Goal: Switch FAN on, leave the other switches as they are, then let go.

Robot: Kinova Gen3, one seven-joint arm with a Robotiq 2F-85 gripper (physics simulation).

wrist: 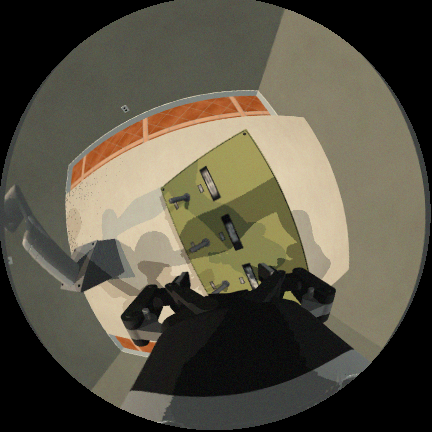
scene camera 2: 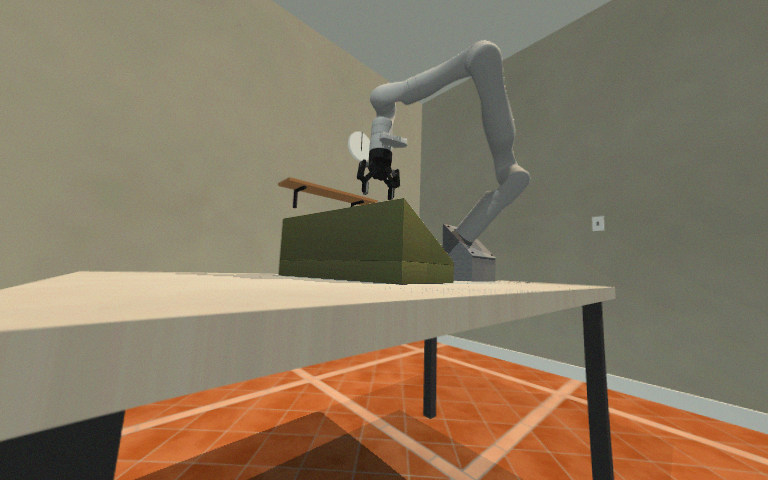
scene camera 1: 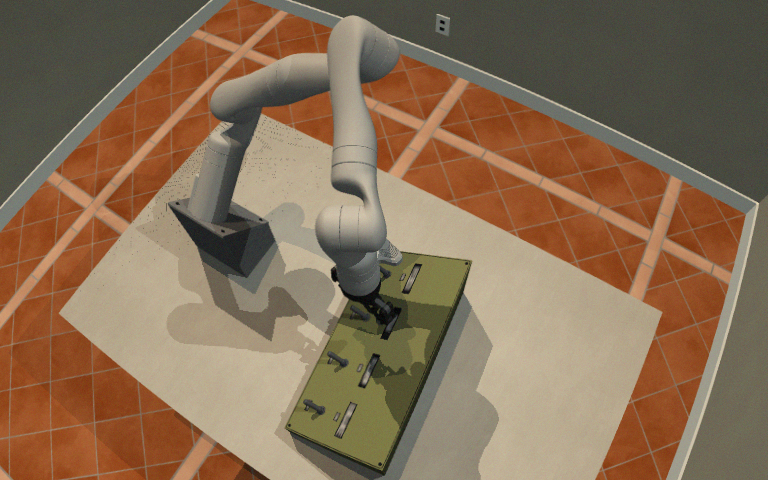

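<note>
The sloped green switch panel stands on the table. Scene camera 1 shows a far-end lever, a second lever, a third lever and a near-end lever. Each has a label plate beside it; the lettering is too blurred to read, so I cannot tell which is FAN. My gripper is open and empty above the panel, around its middle. It partly hides the second lever's label plate in scene camera 1. The third lever shows between the fingers in the wrist view.
The panel stands on the pale table. The robot's dark base block stands beside it. A wall shelf and a round white wall disc show behind the arm.
</note>
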